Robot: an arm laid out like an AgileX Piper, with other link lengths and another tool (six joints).
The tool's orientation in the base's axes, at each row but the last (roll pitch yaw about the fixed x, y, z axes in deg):
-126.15, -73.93, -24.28
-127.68, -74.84, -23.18
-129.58, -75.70, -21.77
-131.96, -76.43, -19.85
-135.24, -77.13, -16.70
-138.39, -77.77, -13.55
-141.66, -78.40, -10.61
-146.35, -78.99, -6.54
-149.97, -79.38, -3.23
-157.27, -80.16, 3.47
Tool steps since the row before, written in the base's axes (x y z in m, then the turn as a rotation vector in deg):
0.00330, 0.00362, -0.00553, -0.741, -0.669, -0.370
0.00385, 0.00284, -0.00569, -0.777, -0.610, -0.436
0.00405, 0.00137, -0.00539, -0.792, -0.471, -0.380
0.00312, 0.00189, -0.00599, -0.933, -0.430, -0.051
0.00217, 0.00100, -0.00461, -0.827, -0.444, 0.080
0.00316, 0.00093, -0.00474, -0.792, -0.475, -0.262
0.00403, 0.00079, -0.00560, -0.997, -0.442, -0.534
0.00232, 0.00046, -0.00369, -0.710, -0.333, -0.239
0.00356, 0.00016, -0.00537, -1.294, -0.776, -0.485
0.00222, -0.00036, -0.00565, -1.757, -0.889, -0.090
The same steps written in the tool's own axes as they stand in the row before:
-0.00489, -0.00033, 0.00552, -0.466, 0.312, -0.905
-0.00486, 0.00051, 0.00560, -0.545, 0.258, -0.896
-0.00442, 0.00169, 0.00500, -0.507, 0.119, -0.850
-0.00528, 0.00081, 0.00454, -0.221, -0.038, -1.004
-0.00410, 0.00083, 0.00308, -0.070, 0.002, -0.939
-0.00403, 0.00129, 0.00393, -0.396, 0.093, -0.870
-0.00472, 0.00183, 0.00476, -0.704, 0.005, -0.990
-0.00319, 0.00102, 0.00283, -0.362, 0.005, -0.736
-0.00462, 0.00193, 0.00405, -0.707, 0.165, -1.409
-0.00519, 0.00166, 0.00269, -0.398, 0.038, -1.930

